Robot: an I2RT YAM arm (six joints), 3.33 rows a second.
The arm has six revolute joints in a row. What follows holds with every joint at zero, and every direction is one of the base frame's. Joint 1 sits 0.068 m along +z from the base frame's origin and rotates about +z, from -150 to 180 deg. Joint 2 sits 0.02 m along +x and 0.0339 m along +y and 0.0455 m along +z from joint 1 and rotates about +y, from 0 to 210 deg. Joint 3 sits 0.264 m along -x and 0.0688 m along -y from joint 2 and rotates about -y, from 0 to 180 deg. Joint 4 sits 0.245 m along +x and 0.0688 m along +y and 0.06 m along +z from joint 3 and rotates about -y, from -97 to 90 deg. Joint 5 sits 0.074 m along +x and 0.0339 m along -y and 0.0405 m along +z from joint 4 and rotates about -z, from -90 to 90 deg. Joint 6 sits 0.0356 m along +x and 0.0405 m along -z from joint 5 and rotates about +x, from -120 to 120 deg. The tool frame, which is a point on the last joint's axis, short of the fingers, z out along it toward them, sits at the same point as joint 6; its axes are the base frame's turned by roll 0, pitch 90 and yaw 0 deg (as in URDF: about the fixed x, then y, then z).
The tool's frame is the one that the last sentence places.
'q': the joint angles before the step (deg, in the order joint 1, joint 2, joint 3, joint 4, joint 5, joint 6). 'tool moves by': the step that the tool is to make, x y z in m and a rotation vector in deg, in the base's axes. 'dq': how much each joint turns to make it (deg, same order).
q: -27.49 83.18 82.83 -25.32 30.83 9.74
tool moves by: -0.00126 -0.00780 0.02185 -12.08 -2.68 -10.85
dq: -0.17 0.00 -0.03 12.14 13.25 -6.70
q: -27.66 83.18 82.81 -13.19 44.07 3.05
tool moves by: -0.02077 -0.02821 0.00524 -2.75 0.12 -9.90
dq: -5.70 0.00 0.00 2.86 4.61 -2.16
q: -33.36 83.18 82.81 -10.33 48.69 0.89
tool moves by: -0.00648 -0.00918 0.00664 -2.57 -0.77 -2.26
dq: -1.91 -0.01 -0.01 3.95 0.61 -2.46
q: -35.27 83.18 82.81 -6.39 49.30 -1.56
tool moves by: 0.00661 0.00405 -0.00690 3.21 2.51 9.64
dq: 0.53 -0.03 -0.01 -3.74 -9.19 -0.27
